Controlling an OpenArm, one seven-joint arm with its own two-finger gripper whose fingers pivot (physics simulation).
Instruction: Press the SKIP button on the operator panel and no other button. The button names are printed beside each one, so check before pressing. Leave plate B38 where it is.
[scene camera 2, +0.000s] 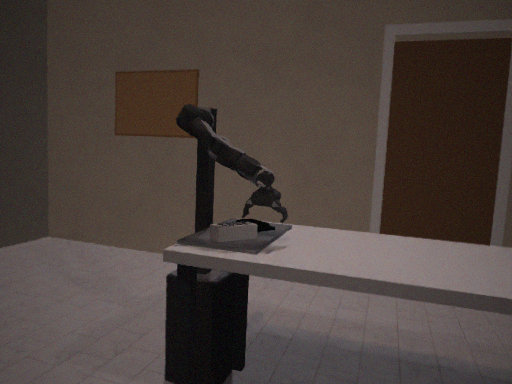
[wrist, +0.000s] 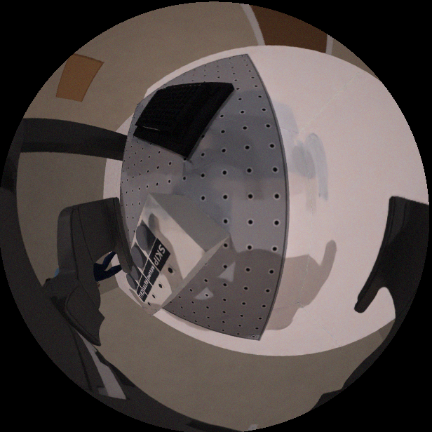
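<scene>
The operator panel (scene camera 2: 234, 232) (wrist: 192, 230) is a pale box on the grey perforated board (scene camera 2: 192, 240) (wrist: 237, 182). In the wrist view its SKIP button (wrist: 145, 236) is a dark round one beside the printed SKIP label (wrist: 161, 254), at the end of the row. The other labels are small; RESUME is beside SKIP. A black slab (scene camera 2: 263, 225) (wrist: 185, 117) with a fine grid lies farther back on the board; no name is readable, so I cannot confirm it is plate B38. My gripper (scene camera 2: 264, 219) (wrist: 227, 255) is open and empty, above the board, its left finger overlapping the panel's edge in the wrist view.
The board lies at one end of the white table (scene camera 2: 375, 255) (wrist: 350, 150). The dark arm post (scene camera 2: 204, 185) stands beside that end. A person's dark blue legs (wrist: 107, 270) show partly behind the left finger. A door (scene camera 2: 445, 140) (wrist: 295, 22) is in the wall.
</scene>
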